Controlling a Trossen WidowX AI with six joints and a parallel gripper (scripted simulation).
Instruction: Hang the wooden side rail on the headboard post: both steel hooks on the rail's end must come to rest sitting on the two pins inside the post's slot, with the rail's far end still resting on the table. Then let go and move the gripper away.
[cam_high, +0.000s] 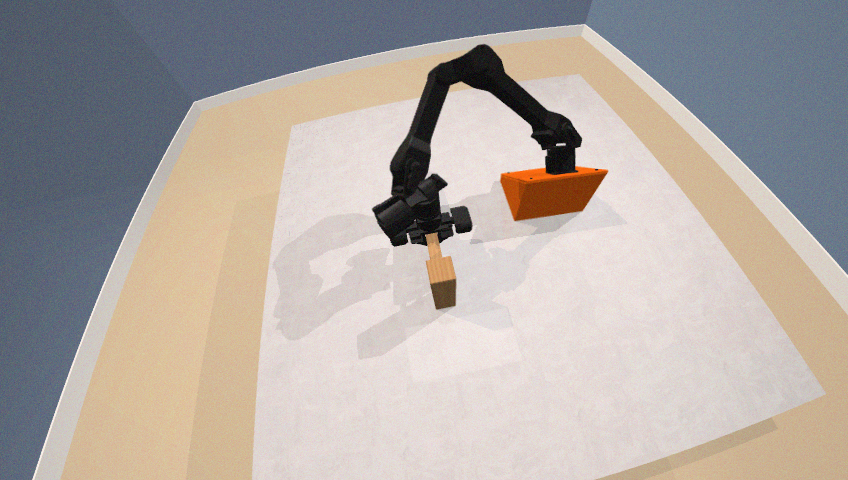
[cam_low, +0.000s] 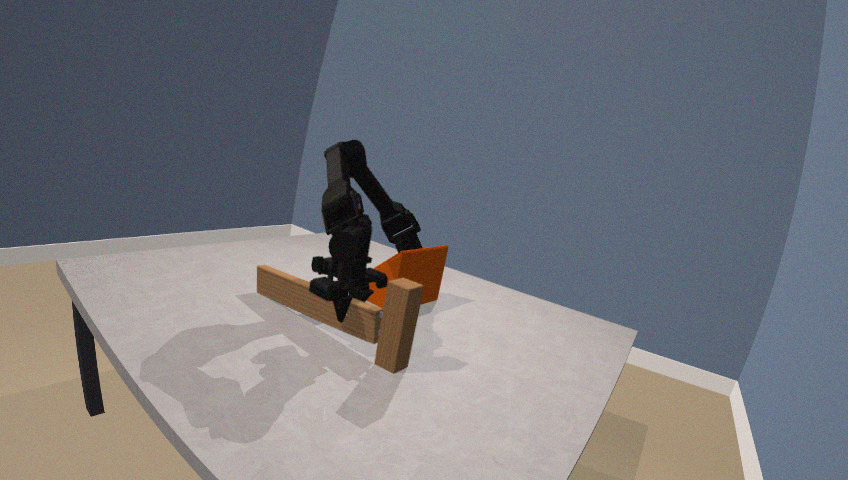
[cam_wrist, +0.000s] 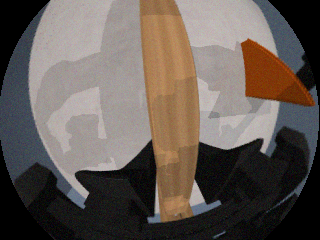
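Now: gripper tip 2 cm past the headboard post, 13 cm to the right of it and 4 cm below it.
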